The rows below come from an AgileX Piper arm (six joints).
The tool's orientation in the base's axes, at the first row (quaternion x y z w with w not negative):
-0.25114 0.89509 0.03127 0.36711
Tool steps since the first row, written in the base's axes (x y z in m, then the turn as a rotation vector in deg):
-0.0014 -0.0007 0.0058 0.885 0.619 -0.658
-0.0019 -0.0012 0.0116 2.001 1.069 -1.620
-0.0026 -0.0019 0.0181 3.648 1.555 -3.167
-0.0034 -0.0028 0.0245 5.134 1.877 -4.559
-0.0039 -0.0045 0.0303 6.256 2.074 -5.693
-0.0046 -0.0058 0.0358 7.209 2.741 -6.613
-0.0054 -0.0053 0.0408 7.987 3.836 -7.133
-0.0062 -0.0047 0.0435 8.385 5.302 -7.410
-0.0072 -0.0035 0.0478 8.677 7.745 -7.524
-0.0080 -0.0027 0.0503 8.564 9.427 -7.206
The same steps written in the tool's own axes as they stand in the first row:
-0.0028 -0.0007 -0.0053 -0.356 0.206 1.196
-0.0061 -0.0016 -0.0100 -0.575 0.195 2.721
-0.0098 -0.0028 -0.0153 -0.737 0.039 5.021
-0.0132 -0.0040 -0.0207 -0.836 -0.204 7.066
-0.0161 -0.0060 -0.0257 -0.835 -0.417 8.659
-0.0188 -0.0075 -0.0304 -1.076 -0.167 10.101
-0.0219 -0.0073 -0.0345 -1.663 0.486 11.242
-0.0235 -0.0068 -0.0368 -2.343 1.612 12.052
-0.0263 -0.0058 -0.0403 -3.485 3.619 12.909
-0.0279 -0.0050 -0.0424 -4.348 5.098 13.009

